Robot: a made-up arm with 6 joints. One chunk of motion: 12 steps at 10 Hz.
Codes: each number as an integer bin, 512 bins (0 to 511) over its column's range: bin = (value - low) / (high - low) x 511, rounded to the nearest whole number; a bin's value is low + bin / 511 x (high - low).
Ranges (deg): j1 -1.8..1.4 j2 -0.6..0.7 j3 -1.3..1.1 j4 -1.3..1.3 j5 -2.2..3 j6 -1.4..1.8
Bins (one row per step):
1: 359 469 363 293 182 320
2: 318 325 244 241 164 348
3: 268 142 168 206 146 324
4: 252 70 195 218 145 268
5: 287 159 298 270 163 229
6: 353 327 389 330 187 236
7: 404 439 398 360 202 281
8: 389 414 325 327 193 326
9: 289 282 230 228 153 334
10: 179 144 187 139 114 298
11: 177 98 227 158 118 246
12: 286 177 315 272 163 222
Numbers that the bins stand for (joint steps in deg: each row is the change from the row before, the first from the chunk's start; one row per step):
1: 0.448 0.593 0.405 0.191 -0.348 0.604
2: 0.191 0.227 -0.154 -0.074 -0.531 0.779
3: -0.122 -0.239 -0.511 -0.252 -0.714 0.629
4: -0.222 -0.422 -0.384 -0.191 -0.724 0.278
5: -0.003 -0.195 0.100 0.074 -0.541 0.034
6: 0.411 0.232 0.527 0.379 -0.297 0.078
7: 0.730 0.517 0.569 0.532 -0.144 0.360
8: 0.636 0.453 0.226 0.364 -0.236 0.641
9: 0.010 0.117 -0.220 -0.140 -0.643 0.692
10: -0.679 -0.234 -0.422 -0.593 -1.040 0.466
11: -0.692 -0.351 -0.234 -0.496 -0.999 0.141
12: -0.009 -0.150 0.179 0.084 -0.541 -0.010

